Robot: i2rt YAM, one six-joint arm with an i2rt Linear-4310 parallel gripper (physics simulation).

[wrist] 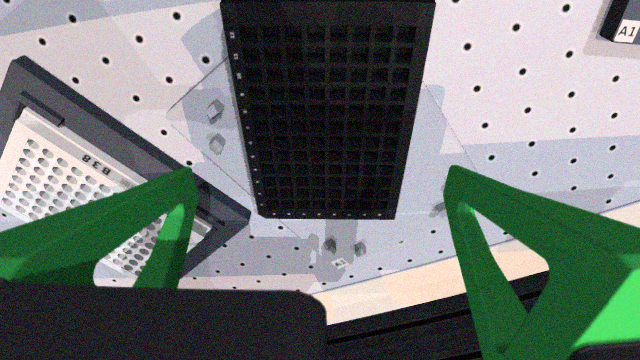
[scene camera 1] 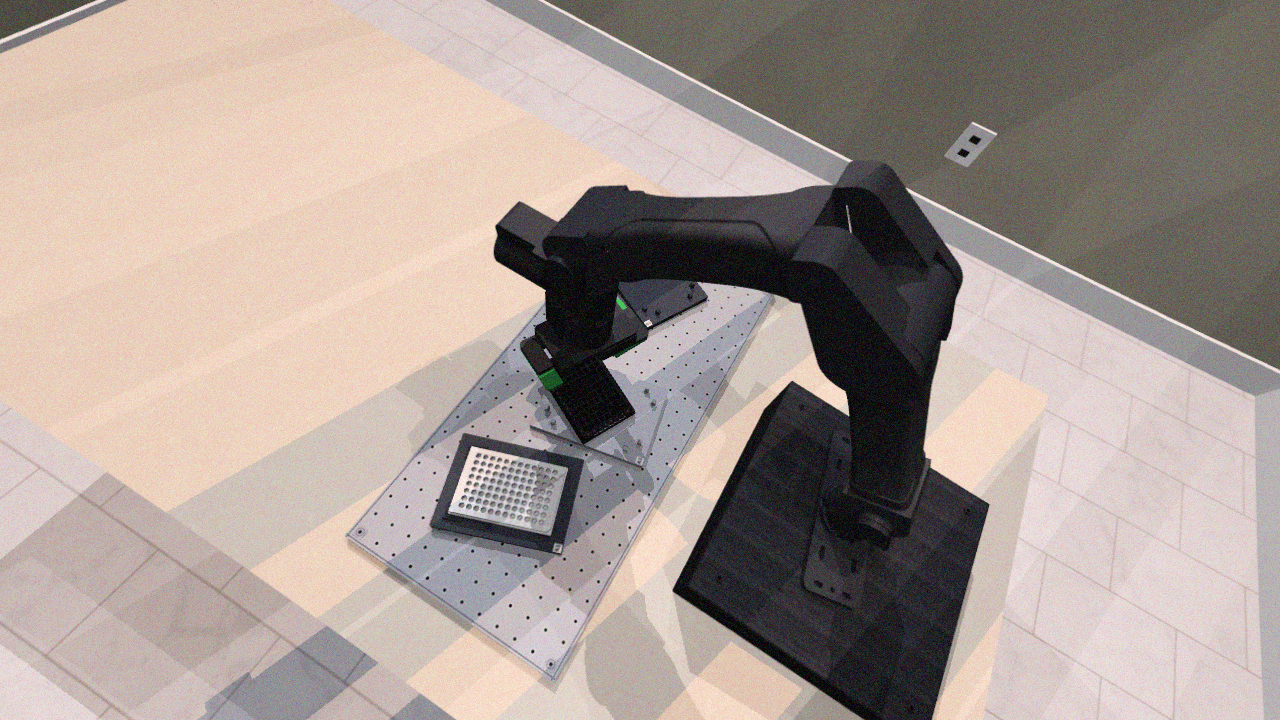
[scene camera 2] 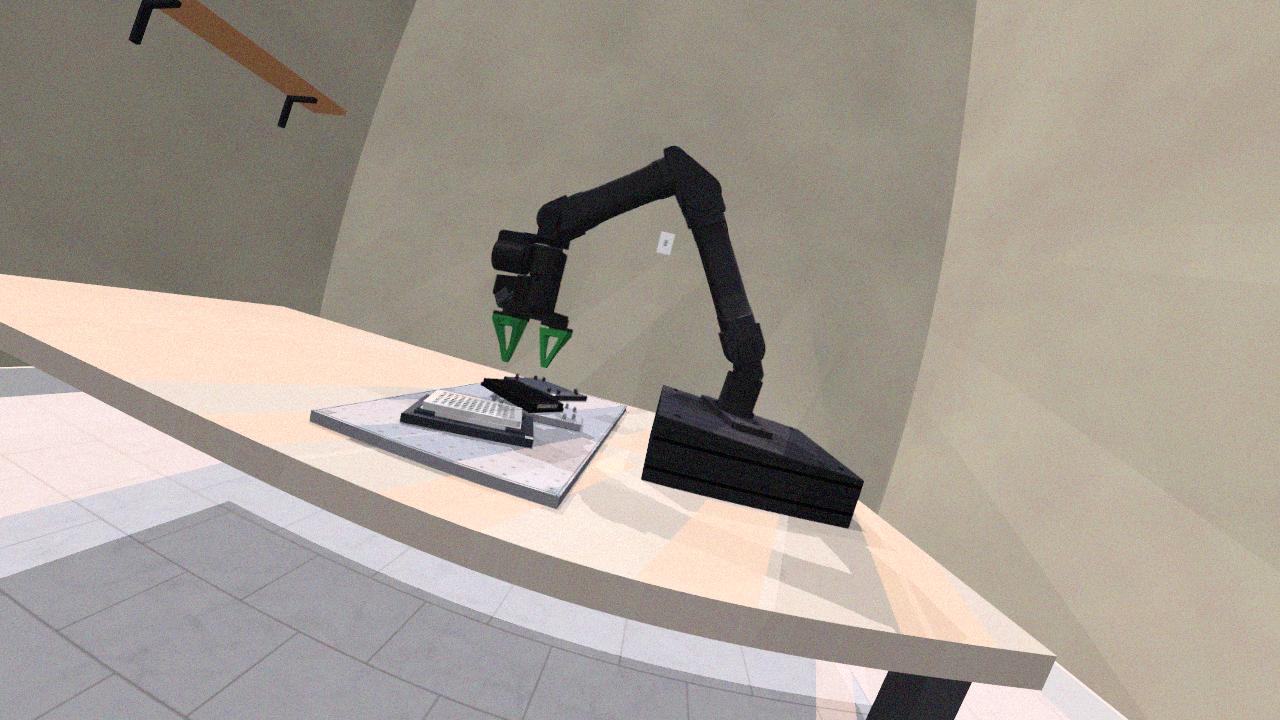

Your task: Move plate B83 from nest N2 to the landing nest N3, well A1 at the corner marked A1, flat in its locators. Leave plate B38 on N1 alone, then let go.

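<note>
The black plate B83 (scene camera 1: 592, 402) (scene camera 2: 521, 394) (wrist: 325, 120) lies askew over the clear nest N3 (scene camera 1: 648, 434) (scene camera 2: 565, 422) (wrist: 187, 120), its edges turned well away from the nest's edges. It looks raised and tilted, not flat in the locators; its underside is hidden. Its number-1 end points towards the side with the nest's small corner label. My gripper (scene camera 1: 588, 368) (scene camera 2: 526, 362) (wrist: 320, 180) is open and empty above the plate, its green fingers wide apart. The pale plate B38 (scene camera 1: 510, 488) (scene camera 2: 469, 409) (wrist: 95, 172) sits in the dark nest N1 (scene camera 1: 572, 501) (scene camera 2: 465, 431) (wrist: 115, 140).
Another dark nest (scene camera 1: 671, 304) (scene camera 2: 572, 394) (wrist: 632, 10), with a label reading A1 in the wrist view, stands at the back, partly hidden. The nests stand on a perforated board (scene camera 1: 465, 582) (scene camera 2: 554, 488) (wrist: 525, 90). The arm's black base block (scene camera 1: 760, 537) (scene camera 2: 751, 465) stands beside the board.
</note>
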